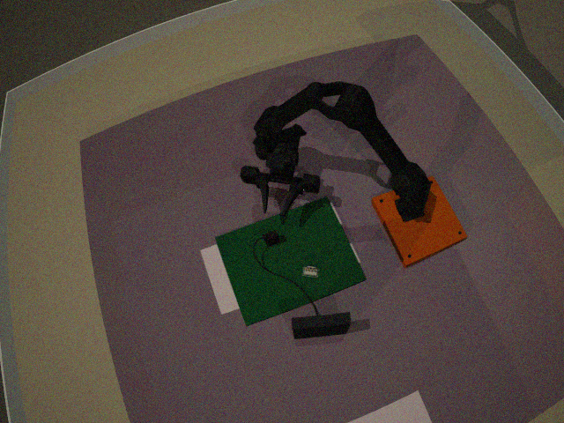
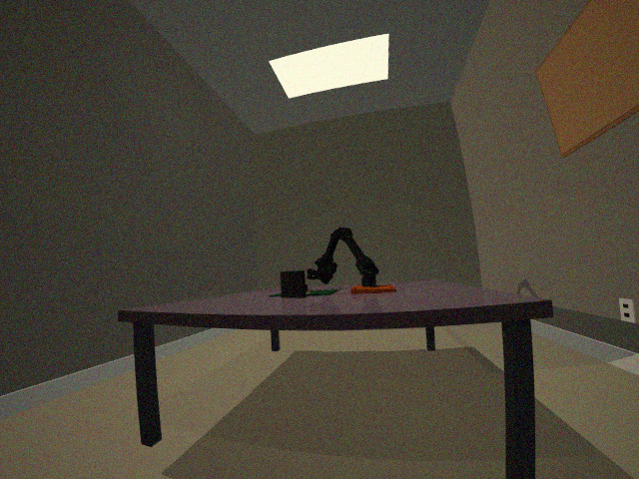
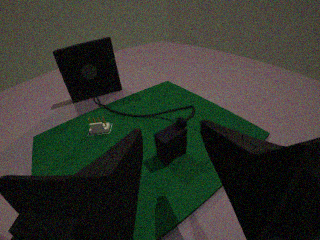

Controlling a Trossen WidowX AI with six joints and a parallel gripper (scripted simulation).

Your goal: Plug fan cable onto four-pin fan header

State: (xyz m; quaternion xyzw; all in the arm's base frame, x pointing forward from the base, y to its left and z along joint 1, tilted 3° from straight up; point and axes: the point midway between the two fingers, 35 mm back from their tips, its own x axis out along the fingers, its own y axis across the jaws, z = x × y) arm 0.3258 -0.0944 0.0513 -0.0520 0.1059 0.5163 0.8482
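Now: the dark plug 2 cm ahead of my gripper tip, 3 cm to the left of it and 6 cm below it. Round my gripper tip: black fan: 2 cm behind, 27 cm to the left, 2 cm below; then green board: 9 cm to the left, 9 cm below; then white four-pin fan header: 4 cm behind, 14 cm to the left, 8 cm below.
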